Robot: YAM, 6 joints.
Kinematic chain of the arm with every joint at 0, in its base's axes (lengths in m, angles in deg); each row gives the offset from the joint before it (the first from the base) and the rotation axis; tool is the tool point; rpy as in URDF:
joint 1: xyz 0 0 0.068 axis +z
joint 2: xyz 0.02 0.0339 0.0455 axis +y
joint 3: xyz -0.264 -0.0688 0 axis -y
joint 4: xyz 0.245 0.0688 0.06 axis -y
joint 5: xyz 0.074 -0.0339 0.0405 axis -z
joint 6: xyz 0.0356 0 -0.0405 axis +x
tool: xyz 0 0 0 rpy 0 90 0
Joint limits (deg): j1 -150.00..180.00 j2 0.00..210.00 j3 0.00..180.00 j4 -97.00..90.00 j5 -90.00..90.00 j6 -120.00..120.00
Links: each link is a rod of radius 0.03 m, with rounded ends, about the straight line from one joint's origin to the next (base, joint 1, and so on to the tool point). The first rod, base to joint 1, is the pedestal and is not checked.
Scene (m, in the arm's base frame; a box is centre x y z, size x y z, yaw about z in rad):
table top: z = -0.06
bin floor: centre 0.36 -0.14 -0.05 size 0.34 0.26 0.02 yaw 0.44
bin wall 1: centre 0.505 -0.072 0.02 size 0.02 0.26 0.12 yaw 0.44
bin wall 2: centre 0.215 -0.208 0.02 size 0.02 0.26 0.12 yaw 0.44
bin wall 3: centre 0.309 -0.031 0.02 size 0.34 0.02 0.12 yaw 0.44
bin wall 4: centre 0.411 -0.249 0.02 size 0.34 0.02 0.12 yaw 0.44
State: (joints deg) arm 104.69 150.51 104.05 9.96 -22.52 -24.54
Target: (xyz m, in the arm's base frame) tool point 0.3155 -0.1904 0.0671
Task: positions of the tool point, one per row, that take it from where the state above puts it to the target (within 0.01 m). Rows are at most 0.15 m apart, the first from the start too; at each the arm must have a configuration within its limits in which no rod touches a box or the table.
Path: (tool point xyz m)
1: -0.0213 0.5444 0.1026
2: 0.1077 0.5216 0.1606
3: 0.2211 0.4616 0.2168
4: 0.3077 0.3722 0.2701
5: 0.3595 0.2647 0.3194
6: 0.3733 0.1521 0.3638
7: 0.3504 0.0479 0.4025
8: 0.3976 -0.0351 0.2877
9: 0.3831 -0.1254 0.1709
10: 0.3155 -0.1904 0.0671

